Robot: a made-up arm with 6 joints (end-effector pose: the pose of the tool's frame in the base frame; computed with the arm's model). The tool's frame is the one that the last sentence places. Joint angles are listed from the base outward.
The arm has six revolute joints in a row. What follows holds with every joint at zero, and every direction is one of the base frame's. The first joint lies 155 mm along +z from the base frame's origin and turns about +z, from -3.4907 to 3.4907 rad. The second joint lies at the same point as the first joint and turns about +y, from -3.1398 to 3.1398 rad. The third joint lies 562 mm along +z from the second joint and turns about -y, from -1.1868 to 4.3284 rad. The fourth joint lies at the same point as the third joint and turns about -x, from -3.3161 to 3.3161 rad. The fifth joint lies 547 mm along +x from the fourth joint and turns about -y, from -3.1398 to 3.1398 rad. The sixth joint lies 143 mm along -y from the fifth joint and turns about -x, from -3.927 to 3.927 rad. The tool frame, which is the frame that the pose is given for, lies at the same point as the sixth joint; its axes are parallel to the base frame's.
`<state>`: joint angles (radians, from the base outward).
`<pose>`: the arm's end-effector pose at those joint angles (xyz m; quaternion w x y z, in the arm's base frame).
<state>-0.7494 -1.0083 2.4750 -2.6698 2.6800 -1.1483</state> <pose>-0.6545 0.7830 0.3327 0.5150 -0.6526 0.0475 -0.5537</pose>
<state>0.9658 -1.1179 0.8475 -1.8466 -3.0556 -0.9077</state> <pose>-0.3668 -0.4620 0.9588 0.5279 -0.5387 0.2679 0.5995</pose>
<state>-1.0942 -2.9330 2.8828 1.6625 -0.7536 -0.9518</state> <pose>0.2117 -0.3815 -0.5141 0.5645 -0.1855 0.4586 -0.6608</pose>
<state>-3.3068 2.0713 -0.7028 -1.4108 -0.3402 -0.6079</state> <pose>0.0710 0.0113 -0.1795 0.8007 -0.5246 0.2616 -0.1238</pose>
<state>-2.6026 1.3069 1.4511 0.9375 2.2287 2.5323</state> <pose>-0.9594 -0.4752 0.4943 0.6788 0.7010 -0.2083 0.0661</pose>
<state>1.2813 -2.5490 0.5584 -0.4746 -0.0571 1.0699</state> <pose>-0.1231 -0.8589 -0.2272 0.2045 0.5509 -0.7806 -0.2127</pose>
